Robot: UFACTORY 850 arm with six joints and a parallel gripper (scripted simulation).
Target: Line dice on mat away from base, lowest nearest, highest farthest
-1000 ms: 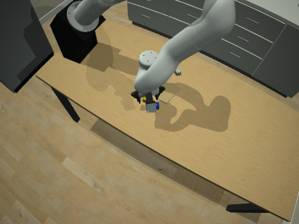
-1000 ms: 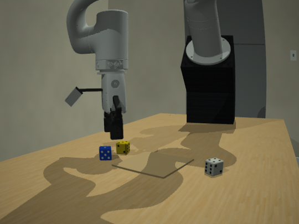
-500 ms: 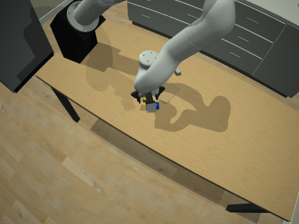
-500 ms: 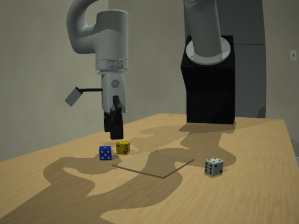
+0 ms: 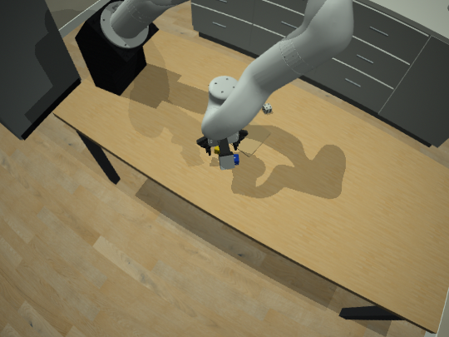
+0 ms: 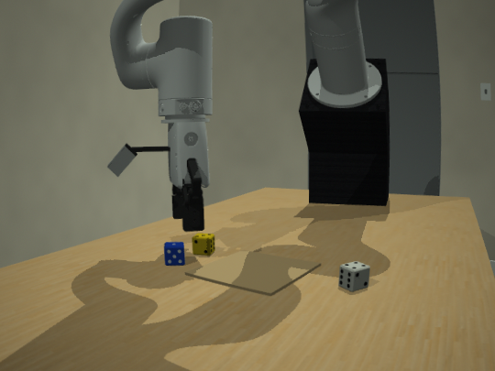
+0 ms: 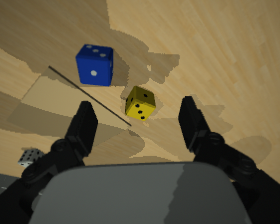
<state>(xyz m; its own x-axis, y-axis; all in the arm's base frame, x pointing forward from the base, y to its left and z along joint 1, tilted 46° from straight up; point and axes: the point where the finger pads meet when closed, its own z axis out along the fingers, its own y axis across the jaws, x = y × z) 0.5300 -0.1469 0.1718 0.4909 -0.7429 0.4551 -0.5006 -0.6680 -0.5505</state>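
The yellow die is 2 cm behind my hand, 2 cm to the left of it and 5 cm below it. Also, from my hand: white die (5 cm ahead, 28 cm to the left, 5 cm below); then tan mat (3 cm ahead, 13 cm to the left, 6 cm below); then blue die (5 cm ahead, 1 cm to the left, 5 cm below).
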